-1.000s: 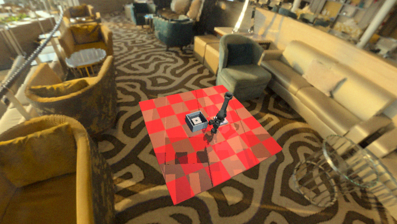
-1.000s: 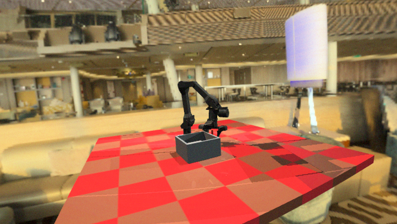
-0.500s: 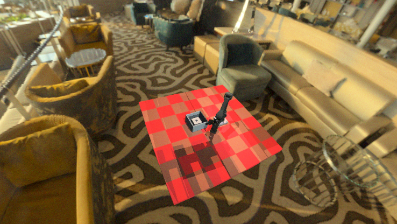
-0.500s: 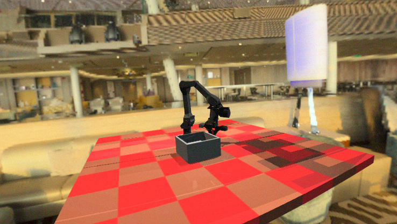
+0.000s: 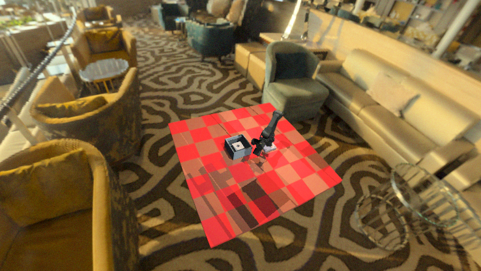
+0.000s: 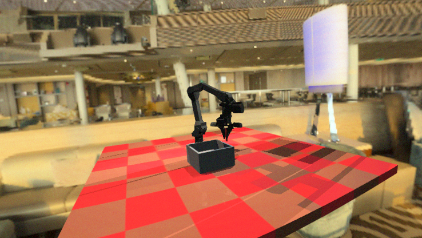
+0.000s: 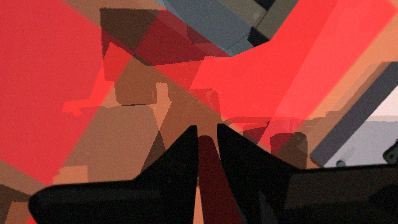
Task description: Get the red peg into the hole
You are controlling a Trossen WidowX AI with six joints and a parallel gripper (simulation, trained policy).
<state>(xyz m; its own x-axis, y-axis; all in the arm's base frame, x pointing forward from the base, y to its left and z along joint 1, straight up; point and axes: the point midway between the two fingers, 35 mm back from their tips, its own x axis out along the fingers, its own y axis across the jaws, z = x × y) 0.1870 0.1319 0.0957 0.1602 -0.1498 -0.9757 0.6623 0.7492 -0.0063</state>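
Right now my gripper tip is 13 cm to the left of the grey box, 12 cm short of it and 6 cm above it. The rest, counted from my gripper tip: red peg: 2 cm above, 1 cm to the left, 1 cm behind.
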